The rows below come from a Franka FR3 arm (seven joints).
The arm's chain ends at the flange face. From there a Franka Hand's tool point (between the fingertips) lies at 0.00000 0.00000 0.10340 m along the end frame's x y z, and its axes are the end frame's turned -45 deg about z.
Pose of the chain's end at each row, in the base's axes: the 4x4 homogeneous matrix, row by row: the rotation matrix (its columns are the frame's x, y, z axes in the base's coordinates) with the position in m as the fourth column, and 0 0 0 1 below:
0.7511 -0.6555 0.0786 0.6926; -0.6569 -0.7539 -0.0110 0.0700; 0.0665 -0.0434 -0.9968 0.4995; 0 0 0 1
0.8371 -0.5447 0.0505 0.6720; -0.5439 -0.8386 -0.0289 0.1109; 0.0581 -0.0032 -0.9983 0.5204; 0 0 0 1
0.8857 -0.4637 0.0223 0.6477; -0.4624 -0.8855 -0.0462 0.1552; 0.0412 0.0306 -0.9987 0.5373; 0 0 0 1
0.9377 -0.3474 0.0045 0.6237; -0.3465 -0.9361 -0.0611 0.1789; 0.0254 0.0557 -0.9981 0.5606; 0 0 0 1
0.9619 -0.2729 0.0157 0.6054; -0.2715 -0.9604 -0.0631 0.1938; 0.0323 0.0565 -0.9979 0.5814; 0 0 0 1
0.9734 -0.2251 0.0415 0.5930; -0.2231 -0.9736 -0.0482 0.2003; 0.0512 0.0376 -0.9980 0.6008; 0 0 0 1
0.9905 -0.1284 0.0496 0.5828; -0.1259 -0.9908 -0.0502 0.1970; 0.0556 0.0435 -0.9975 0.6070; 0 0 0 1
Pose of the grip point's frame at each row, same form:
0.9946 0.0676 0.0786 0.7007; 0.0686 -0.9976 -0.0110 0.0689; 0.0777 0.0163 -0.9968 0.3964; 0 0 0 1
0.9771 0.2068 0.0505 0.6772; 0.2084 -0.9776 -0.0289 0.1079; 0.0433 0.0388 -0.9983 0.4172; 0 0 0 1
0.9542 0.2984 0.0223 0.6500; 0.2992 -0.9531 -0.0462 0.1504; 0.0075 0.0508 -0.9987 0.4340; 0 0 0 1
0.9087 0.4174 0.0045 0.6242; 0.4169 -0.9069 -0.0611 0.1726; -0.0214 0.0573 -0.9981 0.4574; 0 0 0 1
0.8731 0.4872 0.0157 0.6070; 0.4871 -0.8711 -0.0631 0.1873; -0.0171 0.0628 -0.9979 0.4782; 0 0 0 1
0.8475 0.5291 0.0415 0.5973; 0.5307 -0.8462 -0.0482 0.1953; 0.0096 0.0628 -0.9980 0.4976; 0 0 0 1
0.7912 0.6096 0.0496 0.5879; 0.6116 -0.7896 -0.0502 0.1918; 0.0086 0.0701 -0.9975 0.5039; 0 0 0 1

